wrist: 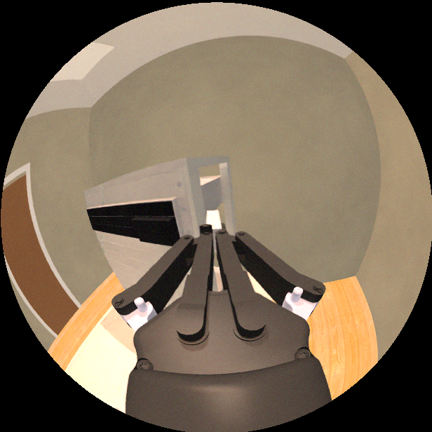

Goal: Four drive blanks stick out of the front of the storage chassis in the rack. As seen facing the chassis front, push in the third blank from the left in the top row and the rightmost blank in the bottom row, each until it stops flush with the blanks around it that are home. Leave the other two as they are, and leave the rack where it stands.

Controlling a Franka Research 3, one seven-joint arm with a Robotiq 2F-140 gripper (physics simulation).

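The storage chassis point(117, 211) shows at the left in the wrist view as a black front seen at a steep slant, set in the light grey rack point(137, 182). A dark blank point(157, 231) sticks out at the right end of its bottom row. The other blanks run together in black, and I cannot tell which of them stand out. My gripper point(212, 219) is shut and empty. Its pale fingertips are to the right of the chassis front in view, over the open side frame of the rack; their distance from it is unclear.
The rack's rear side post point(227, 195) stands behind the fingertips in view. A green-grey wall point(290, 130) is behind the rack. Wooden floor point(350, 320) shows at lower right, a pale surface point(100, 370) at lower left, and a brown door point(30, 260) at far left.
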